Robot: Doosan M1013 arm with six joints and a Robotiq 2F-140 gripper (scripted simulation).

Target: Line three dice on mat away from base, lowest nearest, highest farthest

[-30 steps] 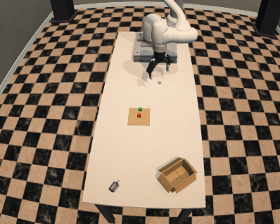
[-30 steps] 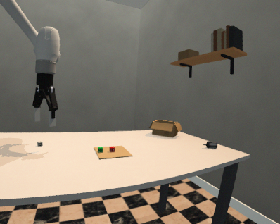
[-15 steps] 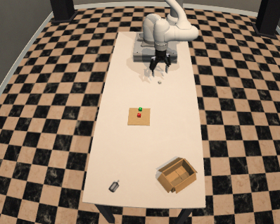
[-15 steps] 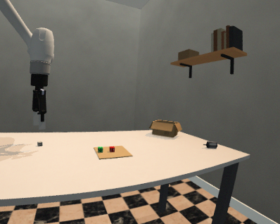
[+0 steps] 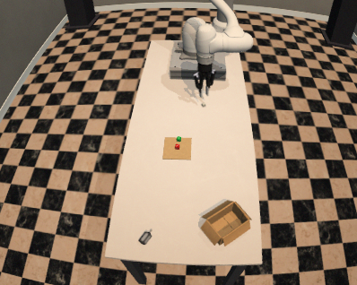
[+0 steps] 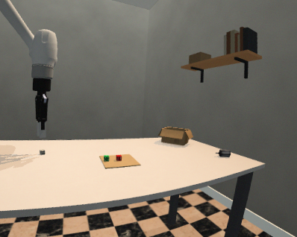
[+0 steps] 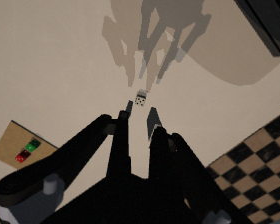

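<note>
Right now my hand is 100 mm above the white die. From my hand the other things lie so: red die: 330 mm ahead, 100 mm to the right, 100 mm below; then green die: 280 mm ahead, 100 mm to the right, 100 mm below; then tan mat: 330 mm ahead, 110 mm below, 100 mm to the right.
</note>
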